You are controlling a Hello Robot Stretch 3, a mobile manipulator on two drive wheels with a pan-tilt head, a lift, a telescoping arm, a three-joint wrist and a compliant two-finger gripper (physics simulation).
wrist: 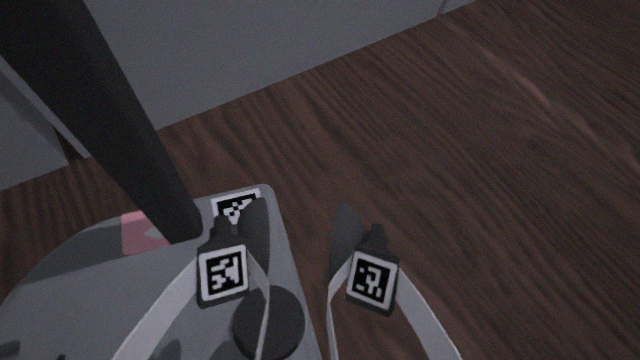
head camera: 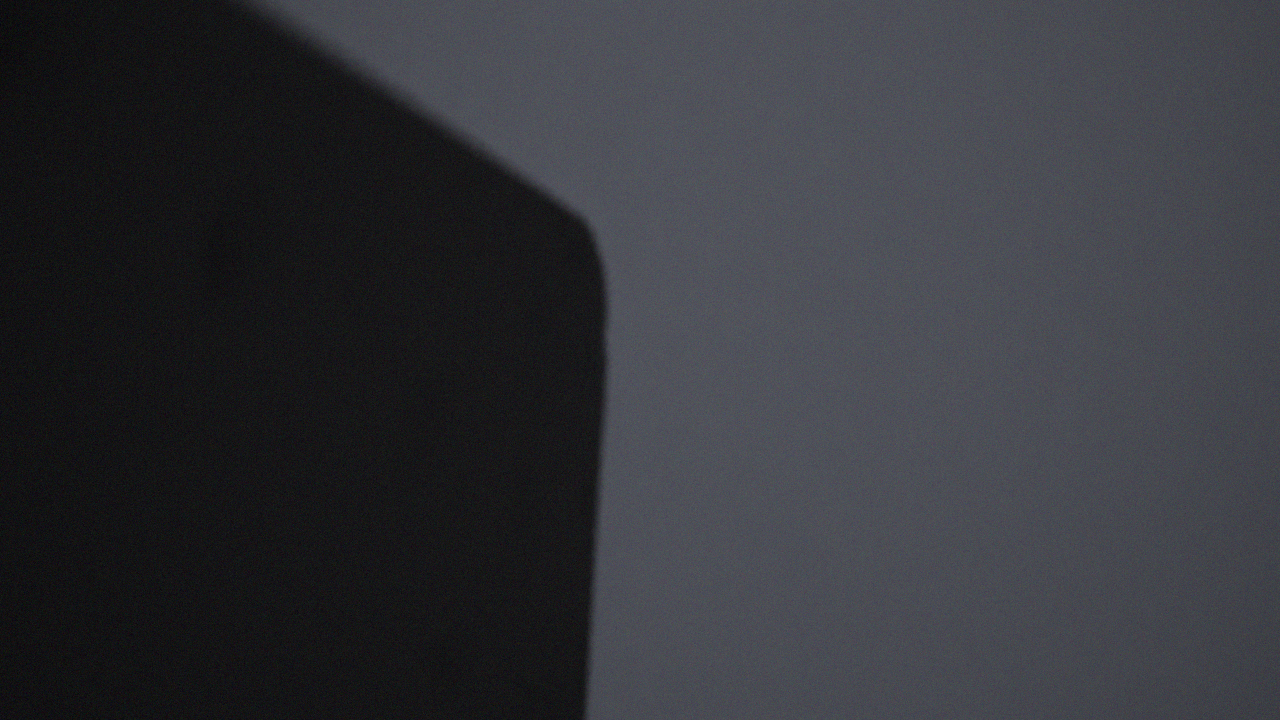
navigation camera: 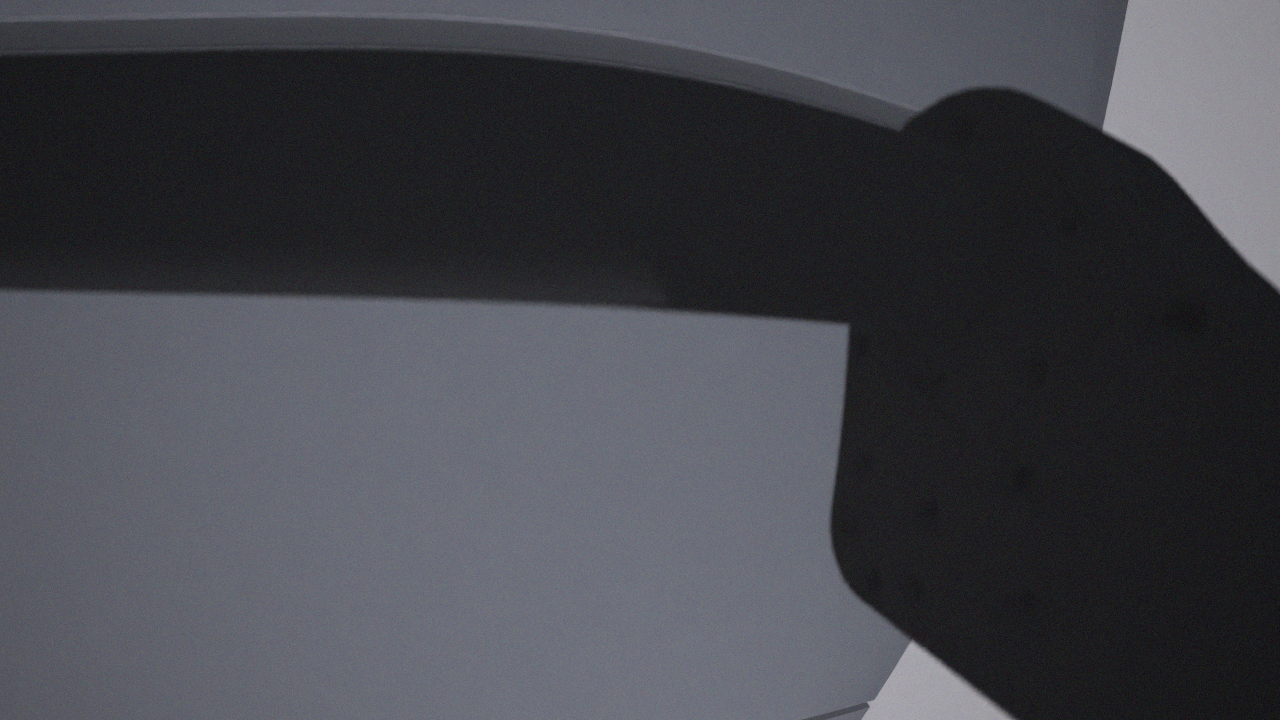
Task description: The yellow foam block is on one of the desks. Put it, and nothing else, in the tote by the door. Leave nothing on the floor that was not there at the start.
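Seen in the pictures: gripper, fingertip midpoint: (wrist: 300,226); robot's base at its link origin: (wrist: 271,339).
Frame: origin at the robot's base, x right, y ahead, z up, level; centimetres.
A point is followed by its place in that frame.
Note:
My gripper (wrist: 300,226) {x -1.4, y 3.4, z 36.6 cm} is open in the wrist view, with its two dark fingertips apart and nothing between them. It hangs above the dark wooden floor (wrist: 450,150) {x -23.4, y 43.8, z 0.0 cm} and the edge of my own grey base (wrist: 165,285) {x -7.0, y -9.3, z 16.0 cm}. The yellow foam block, the tote, the door and the desk tops do not show in any view. The head camera view holds a blurred black shape on the left and a plain grey surface (head camera: 939,358) {x -47.3, y 2.1, z 125.3 cm} very close on the right.
A grey panel (wrist: 260,45) {x -49.8, y 10.5, z 10.8 cm} stands on the floor at the top of the wrist view. A black post (wrist: 110,115) slants down to my base. Black robot parts (navigation camera: 1056,376) {x -10.1, y -4.2, z 135.8 cm} cross the navigation camera view before grey surfaces (navigation camera: 429,501) {x -50.3, y 12.3, z 117.7 cm}, with a pale surface (navigation camera: 1208,116) {x -43.0, y -52.6, z 243.7 cm} at the right.

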